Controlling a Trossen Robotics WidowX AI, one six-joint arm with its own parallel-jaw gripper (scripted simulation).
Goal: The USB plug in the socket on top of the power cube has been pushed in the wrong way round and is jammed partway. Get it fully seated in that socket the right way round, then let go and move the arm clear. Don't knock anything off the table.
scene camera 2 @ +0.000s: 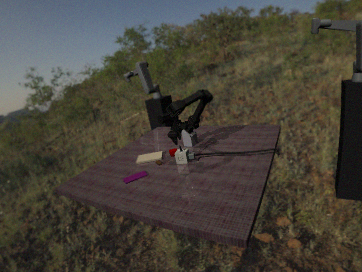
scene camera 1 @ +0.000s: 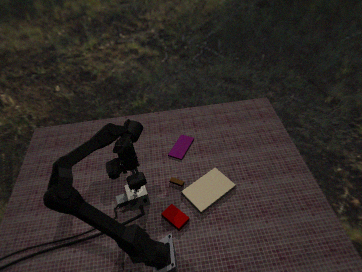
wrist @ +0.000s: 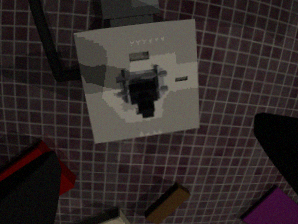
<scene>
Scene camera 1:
my gripper: 135, 179
cream slab: 206, 191
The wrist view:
my gripper: 159, 142
dark USB plug: 142, 92
</scene>
